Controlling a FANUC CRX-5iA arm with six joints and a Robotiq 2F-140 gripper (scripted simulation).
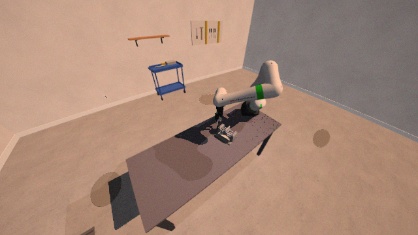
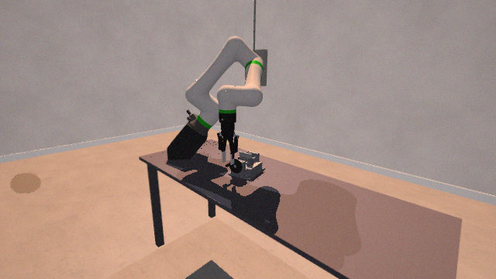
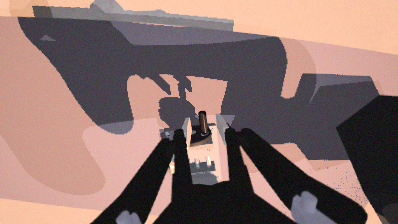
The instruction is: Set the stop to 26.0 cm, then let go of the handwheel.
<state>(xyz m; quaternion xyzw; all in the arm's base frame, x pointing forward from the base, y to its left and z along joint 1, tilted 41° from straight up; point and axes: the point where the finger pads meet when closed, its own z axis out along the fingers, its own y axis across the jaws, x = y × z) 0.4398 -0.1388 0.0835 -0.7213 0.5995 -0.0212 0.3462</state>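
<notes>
The handwheel lies 2 cm to the left of my hand and 4 cm below it. From my hand the other things lie so: grey stop fixture (1 cm behind, 15 cm to the left, 4 cm below).
</notes>
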